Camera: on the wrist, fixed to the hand. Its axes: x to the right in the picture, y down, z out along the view.
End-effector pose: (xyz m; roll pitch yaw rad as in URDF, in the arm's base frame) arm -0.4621 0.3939 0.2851 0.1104 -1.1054 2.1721
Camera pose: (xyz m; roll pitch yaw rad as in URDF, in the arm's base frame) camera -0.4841 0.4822 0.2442 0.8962 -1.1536 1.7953
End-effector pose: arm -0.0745 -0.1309 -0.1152 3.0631 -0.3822 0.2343
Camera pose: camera -0.1159 -0.0904 -0.0339 -2.8208 -0.2783 0.3727
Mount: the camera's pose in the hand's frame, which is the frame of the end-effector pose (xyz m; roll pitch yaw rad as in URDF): 0.0017 -0.0420 -0.0905 0.4506 -0.0897 -0.1411
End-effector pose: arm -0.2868 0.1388 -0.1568 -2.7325 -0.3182 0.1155
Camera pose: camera -0.3165 0.1379 -0.0615 -2.3396 -0.2873 0.2875
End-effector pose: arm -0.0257 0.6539 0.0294 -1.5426 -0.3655 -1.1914
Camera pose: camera -0.1155 0.6316 0.0668 -1.1399 -0.5070 -1.0933
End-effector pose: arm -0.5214 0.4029 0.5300 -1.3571 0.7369 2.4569
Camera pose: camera -0.4722 0.4884 0.5450 -0.8704 0.5790 2.5261
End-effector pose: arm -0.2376 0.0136 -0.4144 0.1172 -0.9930 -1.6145
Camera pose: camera -0.2722 -0.0653 -0.4647 0.8206 -1.0465 -1.9179
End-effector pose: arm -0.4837 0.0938 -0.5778 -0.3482 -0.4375 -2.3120
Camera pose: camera -0.5569 0.1181 -0.6412 0.1541 -0.5673 -2.4322
